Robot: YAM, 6 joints.
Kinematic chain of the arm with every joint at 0, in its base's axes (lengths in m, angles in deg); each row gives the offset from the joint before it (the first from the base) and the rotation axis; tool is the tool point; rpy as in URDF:
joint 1: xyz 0 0 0.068 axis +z
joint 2: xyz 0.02 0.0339 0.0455 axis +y
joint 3: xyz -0.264 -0.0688 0 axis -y
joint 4: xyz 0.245 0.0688 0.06 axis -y
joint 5: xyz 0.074 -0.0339 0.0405 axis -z
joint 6: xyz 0.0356 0 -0.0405 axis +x
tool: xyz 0 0 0 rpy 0 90 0
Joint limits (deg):
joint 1: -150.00..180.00
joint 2: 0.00..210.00
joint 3: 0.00..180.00
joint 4: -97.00..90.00
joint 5: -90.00..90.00
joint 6: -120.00..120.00
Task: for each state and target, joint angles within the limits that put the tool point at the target. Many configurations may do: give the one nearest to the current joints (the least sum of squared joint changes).
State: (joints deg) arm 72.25 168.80 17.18 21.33 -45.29 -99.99
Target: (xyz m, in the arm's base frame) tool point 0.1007 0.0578 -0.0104
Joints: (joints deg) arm 17.45 122.31 7.58 24.88 -44.48 -99.99
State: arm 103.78 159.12 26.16 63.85 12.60 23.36
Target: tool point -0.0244 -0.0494 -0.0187
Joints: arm 69.64 188.68 0.25 47.59 -9.20 23.36
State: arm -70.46 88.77 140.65 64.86 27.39 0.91
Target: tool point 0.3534 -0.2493 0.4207
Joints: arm -32.92 109.87 91.83 65.66 28.86 0.91
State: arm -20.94 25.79 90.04 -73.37 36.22 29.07
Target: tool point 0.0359 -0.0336 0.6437
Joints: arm -20.67 63.08 127.31 -36.76 31.82 29.07
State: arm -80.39 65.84 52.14 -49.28 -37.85 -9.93
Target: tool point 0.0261 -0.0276 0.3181
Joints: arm -80.10 21.27 51.89 -71.75 -36.08 -9.93
